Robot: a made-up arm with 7 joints. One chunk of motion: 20 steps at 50 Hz.
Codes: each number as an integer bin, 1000 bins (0 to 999) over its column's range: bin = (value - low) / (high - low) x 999, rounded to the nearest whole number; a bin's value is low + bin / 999 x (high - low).
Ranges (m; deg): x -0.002..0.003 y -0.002..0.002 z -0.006..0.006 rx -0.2..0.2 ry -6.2..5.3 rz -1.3..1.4
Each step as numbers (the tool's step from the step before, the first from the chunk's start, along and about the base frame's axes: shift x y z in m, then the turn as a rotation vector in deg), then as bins.
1 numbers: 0.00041 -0.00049 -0.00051 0.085 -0.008 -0.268
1 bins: 482 377 457 712 538 382
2 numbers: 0.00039 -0.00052 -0.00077 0.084 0.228 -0.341
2 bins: 478 370 435 709 558 355
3 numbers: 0.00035 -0.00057 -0.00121 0.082 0.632 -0.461
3 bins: 470 357 399 704 593 310
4 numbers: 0.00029 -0.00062 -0.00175 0.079 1.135 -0.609
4 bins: 458 345 354 697 637 256
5 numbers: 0.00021 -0.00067 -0.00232 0.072 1.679 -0.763
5 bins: 442 332 306 679 684 199
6 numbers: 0.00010 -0.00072 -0.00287 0.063 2.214 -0.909
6 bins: 420 320 261 657 731 145
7 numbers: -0.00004 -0.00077 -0.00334 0.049 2.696 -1.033
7 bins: 392 307 221 622 773 99
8 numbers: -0.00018 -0.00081 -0.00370 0.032 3.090 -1.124
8 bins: 364 297 191 579 807 65
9 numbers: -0.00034 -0.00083 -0.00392 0.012 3.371 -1.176
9 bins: 332 292 173 529 831 46
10 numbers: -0.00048 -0.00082 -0.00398 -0.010 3.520 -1.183
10 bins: 304 295 168 475 844 43
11 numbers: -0.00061 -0.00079 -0.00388 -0.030 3.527 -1.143
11 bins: 278 302 176 425 845 58
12 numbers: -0.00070 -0.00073 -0.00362 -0.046 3.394 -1.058
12 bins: 260 317 198 385 833 90
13 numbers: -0.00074 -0.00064 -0.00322 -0.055 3.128 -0.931
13 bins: 252 340 231 362 810 137
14 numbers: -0.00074 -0.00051 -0.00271 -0.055 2.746 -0.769
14 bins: 252 372 274 362 777 196
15 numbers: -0.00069 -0.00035 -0.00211 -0.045 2.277 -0.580
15 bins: 262 412 324 387 736 266
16 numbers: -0.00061 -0.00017 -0.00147 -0.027 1.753 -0.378
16 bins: 278 457 377 432 691 341
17 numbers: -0.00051 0.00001 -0.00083 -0.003 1.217 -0.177
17 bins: 298 502 430 492 644 416
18 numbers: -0.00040 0.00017 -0.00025 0.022 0.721 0.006
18 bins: 320 542 479 554 601 483
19 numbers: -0.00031 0.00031 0.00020 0.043 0.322 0.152
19 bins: 338 577 516 607 567 537
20 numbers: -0.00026 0.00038 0.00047 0.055 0.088 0.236
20 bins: 348 594 539 637 546 568
